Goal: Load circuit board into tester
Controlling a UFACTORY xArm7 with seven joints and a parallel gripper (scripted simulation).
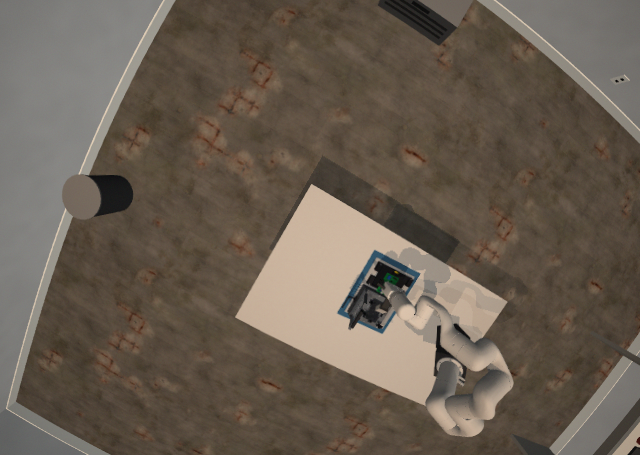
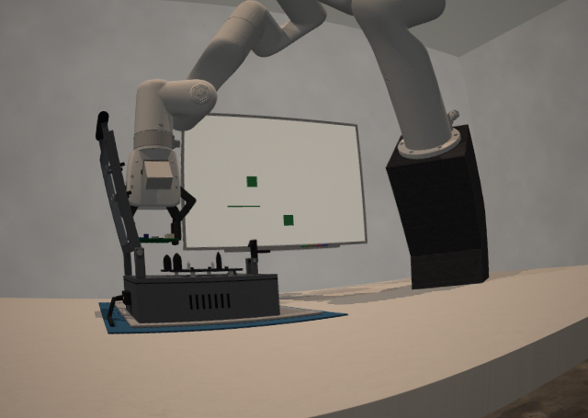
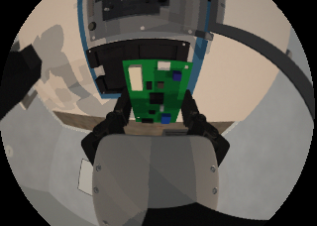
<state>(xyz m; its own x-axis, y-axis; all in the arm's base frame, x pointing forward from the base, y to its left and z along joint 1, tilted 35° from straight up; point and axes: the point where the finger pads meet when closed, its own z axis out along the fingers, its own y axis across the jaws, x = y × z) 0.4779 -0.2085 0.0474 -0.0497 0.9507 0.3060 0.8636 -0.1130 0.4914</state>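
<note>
Now: hand 110 mm past the latch hook, 220 mm to the right of it and 40 mm above it. The rest, counted from my hand: lid: 70 mm ahead, 170 mm to the left, 60 mm above; green circuit board: right at my hand.
</note>
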